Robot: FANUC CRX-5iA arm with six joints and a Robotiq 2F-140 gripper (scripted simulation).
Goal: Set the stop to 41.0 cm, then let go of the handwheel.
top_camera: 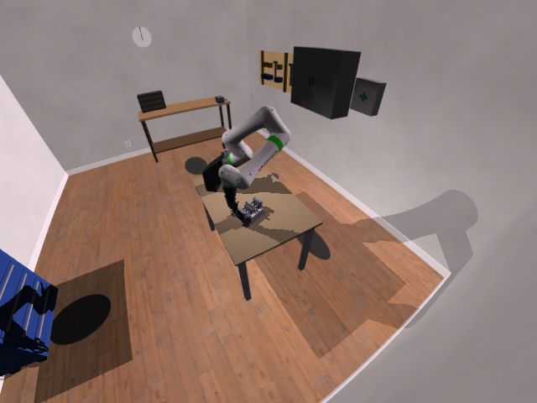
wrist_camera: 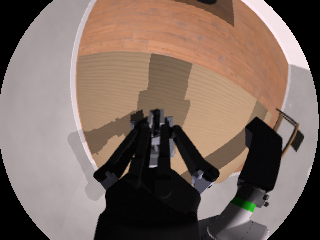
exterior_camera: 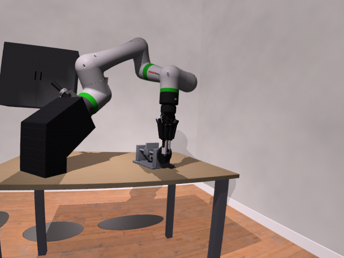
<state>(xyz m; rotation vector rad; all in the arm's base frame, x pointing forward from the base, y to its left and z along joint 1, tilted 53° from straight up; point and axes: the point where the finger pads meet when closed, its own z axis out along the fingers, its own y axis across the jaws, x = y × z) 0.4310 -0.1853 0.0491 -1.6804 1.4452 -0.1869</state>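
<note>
The black handwheel is 20 mm to the left of my hand and 20 mm below it. Also, from my hand: grey stop: 150 mm to the left, 30 mm below, 30 mm behind.
</note>
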